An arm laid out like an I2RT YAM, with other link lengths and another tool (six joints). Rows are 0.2 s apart.
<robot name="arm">
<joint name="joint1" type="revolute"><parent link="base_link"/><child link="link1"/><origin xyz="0.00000 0.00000 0.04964"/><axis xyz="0 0 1"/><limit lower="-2.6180" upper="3.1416"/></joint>
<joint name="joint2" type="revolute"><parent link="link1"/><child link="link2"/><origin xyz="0.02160 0.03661 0.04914" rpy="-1.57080 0.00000 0.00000"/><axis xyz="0 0 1"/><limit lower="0.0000" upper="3.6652"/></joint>
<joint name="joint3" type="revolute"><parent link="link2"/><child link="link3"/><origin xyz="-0.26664 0.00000 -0.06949" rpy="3.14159 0.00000 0.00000"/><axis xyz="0 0 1"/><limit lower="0.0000" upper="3.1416"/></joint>
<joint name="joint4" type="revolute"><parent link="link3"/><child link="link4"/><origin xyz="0.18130 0.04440 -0.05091"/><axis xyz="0 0 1"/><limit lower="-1.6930" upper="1.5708"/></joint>
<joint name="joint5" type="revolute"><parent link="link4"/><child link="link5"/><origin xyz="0.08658 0.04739 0.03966" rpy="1.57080 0.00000 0.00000"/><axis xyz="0 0 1"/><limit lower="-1.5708" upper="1.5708"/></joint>
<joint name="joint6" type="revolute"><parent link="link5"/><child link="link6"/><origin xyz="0.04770 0.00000 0.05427" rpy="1.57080 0.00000 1.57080"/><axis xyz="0 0 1"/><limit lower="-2.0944" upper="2.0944"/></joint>
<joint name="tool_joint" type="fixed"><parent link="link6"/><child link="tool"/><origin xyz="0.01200 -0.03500 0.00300" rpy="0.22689 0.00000 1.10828"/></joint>
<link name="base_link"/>
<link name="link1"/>
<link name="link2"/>
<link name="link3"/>
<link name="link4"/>
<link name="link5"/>
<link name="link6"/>
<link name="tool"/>
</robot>
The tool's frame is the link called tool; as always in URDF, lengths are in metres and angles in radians.
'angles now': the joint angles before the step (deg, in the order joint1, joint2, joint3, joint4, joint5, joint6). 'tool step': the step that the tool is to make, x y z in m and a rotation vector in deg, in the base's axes. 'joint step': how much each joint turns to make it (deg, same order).
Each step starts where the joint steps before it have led.
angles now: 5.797 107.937 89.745 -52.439 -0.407 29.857
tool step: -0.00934 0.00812 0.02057 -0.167 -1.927 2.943
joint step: 1.363 -3.328 0.949 -2.396 -0.189 -1.615
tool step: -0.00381 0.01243 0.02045 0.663 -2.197 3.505
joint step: 1.923 -1.864 2.995 -2.615 -0.922 -1.332
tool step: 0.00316 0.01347 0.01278 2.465 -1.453 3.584
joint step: 1.649 0.190 3.738 -1.737 -2.783 -0.864
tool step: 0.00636 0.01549 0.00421 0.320 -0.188 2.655
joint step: 2.200 1.779 3.635 -1.630 -0.443 -0.294
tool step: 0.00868 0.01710 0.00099 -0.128 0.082 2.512
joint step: 2.314 2.656 4.070 -1.543 0.009 -0.224
